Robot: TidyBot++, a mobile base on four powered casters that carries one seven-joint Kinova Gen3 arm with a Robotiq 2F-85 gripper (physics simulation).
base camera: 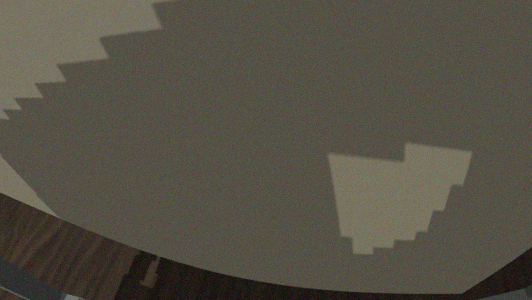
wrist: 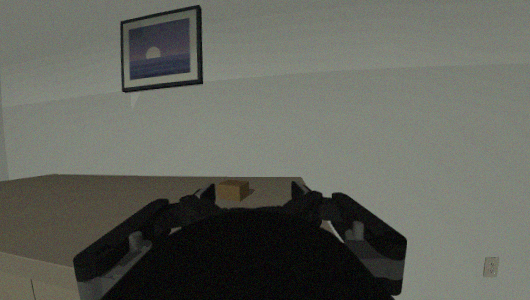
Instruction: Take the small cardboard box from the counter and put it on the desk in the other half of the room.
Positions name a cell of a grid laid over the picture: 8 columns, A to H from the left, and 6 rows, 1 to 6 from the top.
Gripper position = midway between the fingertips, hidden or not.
In view: my gripper (wrist: D4), a beige counter (base camera: E3) and a framed sunset picture (wrist: C2).
The beige counter shows as well in the wrist view (wrist: A5).
